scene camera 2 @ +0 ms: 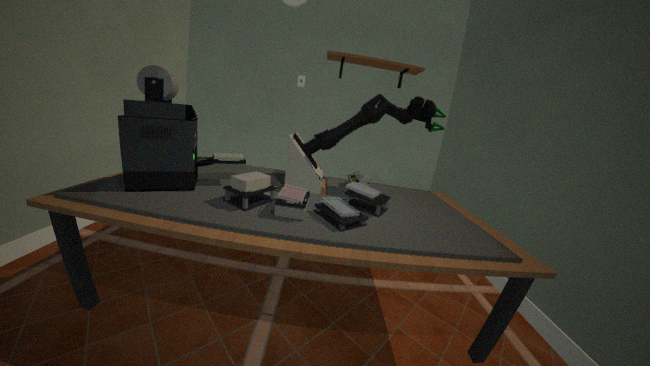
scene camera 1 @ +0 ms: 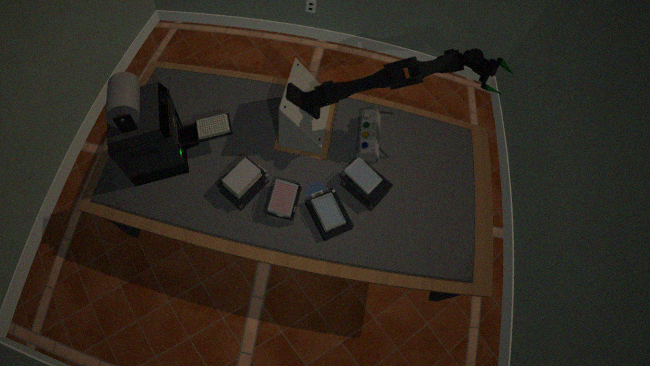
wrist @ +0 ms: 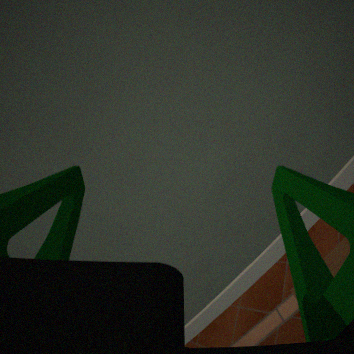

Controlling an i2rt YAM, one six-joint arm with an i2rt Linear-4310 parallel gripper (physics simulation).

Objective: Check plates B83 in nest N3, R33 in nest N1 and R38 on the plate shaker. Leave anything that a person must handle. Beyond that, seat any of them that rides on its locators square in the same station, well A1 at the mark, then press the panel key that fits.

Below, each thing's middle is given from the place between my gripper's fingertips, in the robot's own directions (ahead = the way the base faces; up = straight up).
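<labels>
Measured from my hand, the pale blue plate [scene camera 1: 326, 207] is a long way ahead and a long way to the right, and it is also well below.
</labels>
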